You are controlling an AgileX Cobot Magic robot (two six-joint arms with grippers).
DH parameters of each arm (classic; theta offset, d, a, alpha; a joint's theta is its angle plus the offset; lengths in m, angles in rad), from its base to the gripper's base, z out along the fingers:
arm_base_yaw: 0 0.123 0 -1.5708
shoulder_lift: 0.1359 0 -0.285 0
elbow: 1.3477 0 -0.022 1.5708
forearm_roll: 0 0.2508 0 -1.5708
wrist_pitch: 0 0 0.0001 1.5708
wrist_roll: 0 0.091 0 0
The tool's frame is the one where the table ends.
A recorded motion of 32 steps. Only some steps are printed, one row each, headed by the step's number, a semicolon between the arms.
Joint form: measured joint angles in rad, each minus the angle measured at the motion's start. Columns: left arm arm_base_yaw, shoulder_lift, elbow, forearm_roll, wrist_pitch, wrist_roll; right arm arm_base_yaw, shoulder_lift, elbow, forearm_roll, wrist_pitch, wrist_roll.
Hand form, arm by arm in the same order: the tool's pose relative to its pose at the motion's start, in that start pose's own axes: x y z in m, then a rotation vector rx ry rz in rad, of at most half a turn. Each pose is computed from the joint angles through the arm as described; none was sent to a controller.
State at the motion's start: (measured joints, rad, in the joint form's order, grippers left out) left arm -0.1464 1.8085 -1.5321 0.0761 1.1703 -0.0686; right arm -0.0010 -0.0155 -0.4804 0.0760 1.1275 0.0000
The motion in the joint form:
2: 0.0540 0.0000 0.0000 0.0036 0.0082 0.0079; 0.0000 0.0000 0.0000 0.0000 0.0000 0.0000
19: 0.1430 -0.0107 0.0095 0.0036 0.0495 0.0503; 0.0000 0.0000 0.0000 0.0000 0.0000 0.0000
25: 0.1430 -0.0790 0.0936 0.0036 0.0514 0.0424; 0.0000 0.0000 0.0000 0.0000 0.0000 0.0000
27: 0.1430 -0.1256 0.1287 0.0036 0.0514 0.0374; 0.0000 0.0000 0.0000 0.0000 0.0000 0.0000
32: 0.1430 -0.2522 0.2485 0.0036 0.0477 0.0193; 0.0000 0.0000 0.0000 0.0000 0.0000 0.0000
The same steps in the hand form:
2: 0.0008 0.0204 0.0012 -0.0151 0.0114 -0.0434; 0.0000 0.0000 0.0000 0.0000 0.0000 0.0000
19: 0.0094 0.0531 0.0006 -0.0324 0.0578 -0.0886; 0.0000 0.0000 0.0000 0.0000 0.0000 0.0000
25: 0.0288 0.0514 -0.0059 -0.0317 0.0753 -0.0956; 0.0000 0.0000 0.0000 0.0000 0.0000 0.0000
27: 0.0385 0.0507 -0.0148 -0.0325 0.0638 -0.1013; 0.0000 0.0000 0.0000 0.0000 0.0000 0.0000
32: 0.0701 0.0481 -0.0306 -0.0334 0.0530 -0.1197; 0.0000 0.0000 0.0000 0.0000 0.0000 0.0000

